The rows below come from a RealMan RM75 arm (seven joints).
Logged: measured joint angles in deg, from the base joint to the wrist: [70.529 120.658 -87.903 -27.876 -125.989 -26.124 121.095]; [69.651 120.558 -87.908 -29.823 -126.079 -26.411 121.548]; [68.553 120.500 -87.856 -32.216 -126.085 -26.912 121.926]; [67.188 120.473 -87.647 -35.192 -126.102 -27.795 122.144]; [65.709 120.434 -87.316 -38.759 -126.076 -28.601 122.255]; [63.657 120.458 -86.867 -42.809 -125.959 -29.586 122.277]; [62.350 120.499 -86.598 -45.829 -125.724 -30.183 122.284]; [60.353 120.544 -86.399 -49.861 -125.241 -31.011 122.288]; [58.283 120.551 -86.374 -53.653 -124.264 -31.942 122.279]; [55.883 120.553 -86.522 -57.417 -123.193 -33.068 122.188]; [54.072 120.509 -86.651 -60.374 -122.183 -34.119 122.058]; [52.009 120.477 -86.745 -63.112 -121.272 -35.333 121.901]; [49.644 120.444 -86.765 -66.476 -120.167 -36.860 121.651]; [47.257 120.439 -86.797 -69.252 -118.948 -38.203 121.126]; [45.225 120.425 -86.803 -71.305 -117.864 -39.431 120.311]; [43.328 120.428 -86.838 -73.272 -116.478 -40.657 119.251]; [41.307 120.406 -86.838 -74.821 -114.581 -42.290 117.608]
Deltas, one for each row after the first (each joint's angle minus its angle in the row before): [-0.878 -0.100 -0.005 -1.947 -0.090 -0.287 0.453]; [-1.098 -0.058 0.052 -2.393 -0.006 -0.501 0.378]; [-1.365 -0.027 0.209 -2.976 -0.017 -0.883 0.218]; [-1.479 -0.039 0.331 -3.567 0.026 -0.806 0.111]; [-2.052 0.024 0.449 -4.050 0.117 -0.985 0.022]; [-1.307 0.041 0.269 -3.020 0.235 -0.597 0.007]; [-1.997 0.045 0.199 -4.032 0.483 -0.828 0.004]; [-2.070 0.007 0.025 -3.792 0.977 -0.931 -0.009]; [-2.400 0.002 -0.148 -3.764 1.071 -1.126 -0.091]; [-1.811 -0.044 -0.129 -2.957 1.010 -1.051 -0.130]; [-2.063 -0.032 -0.094 -2.738 0.911 -1.214 -0.157]; [-2.365 -0.033 -0.020 -3.364 1.105 -1.527 -0.250]; [-2.387 -0.005 -0.032 -2.776 1.219 -1.343 -0.525]; [-2.032 -0.014 -0.006 -2.053 1.084 -1.228 -0.815]; [-1.897 0.003 -0.035 -1.967 1.386 -1.226 -1.060]; [-2.021 -0.022 0.000 -1.549 1.897 -1.633 -1.643]
